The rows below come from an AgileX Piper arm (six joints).
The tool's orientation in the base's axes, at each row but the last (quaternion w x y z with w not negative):
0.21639 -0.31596 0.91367 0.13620
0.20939 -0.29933 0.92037 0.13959
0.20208 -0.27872 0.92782 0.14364
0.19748 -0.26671 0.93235 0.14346
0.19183 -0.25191 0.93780 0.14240
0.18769 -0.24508 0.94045 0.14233
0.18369 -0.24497 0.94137 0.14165
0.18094 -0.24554 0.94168 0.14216
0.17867 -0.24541 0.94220 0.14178
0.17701 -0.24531 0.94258 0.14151
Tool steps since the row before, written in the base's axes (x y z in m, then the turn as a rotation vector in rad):
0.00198 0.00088 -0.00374 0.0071 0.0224 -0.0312
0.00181 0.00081 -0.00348 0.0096 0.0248 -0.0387
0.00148 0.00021 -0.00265 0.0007 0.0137 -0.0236
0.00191 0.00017 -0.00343 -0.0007 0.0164 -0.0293
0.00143 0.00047 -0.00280 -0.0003 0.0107 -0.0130
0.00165 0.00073 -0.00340 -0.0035 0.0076 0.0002
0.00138 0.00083 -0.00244 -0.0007 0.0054 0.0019
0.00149 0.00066 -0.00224 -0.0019 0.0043 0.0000
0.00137 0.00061 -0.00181 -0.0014 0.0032 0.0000
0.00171 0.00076 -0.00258 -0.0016 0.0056 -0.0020
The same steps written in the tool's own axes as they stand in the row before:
-0.00005 -0.00101 0.00420 -0.0016 0.0091 0.0380
-0.00009 -0.00093 0.00390 -0.0011 0.0084 0.0462
-0.00002 -0.00109 0.00284 0.0039 0.0070 0.0261
-0.00004 -0.00148 0.00364 0.0064 0.0090 0.0317
-0.00013 -0.00084 0.00306 0.0014 0.0069 0.0153
-0.00020 -0.00083 0.00375 -0.0003 0.0082 0.0016
-0.00045 -0.00044 0.00285 -0.0024 0.0052 0.0000
-0.00056 -0.00061 0.00264 -0.0002 0.0046 0.0010
-0.00063 -0.00052 0.00220 -0.0002 0.0034 0.0008
-0.00067 -0.00070 0.00304 -0.0002 0.0052 0.0034

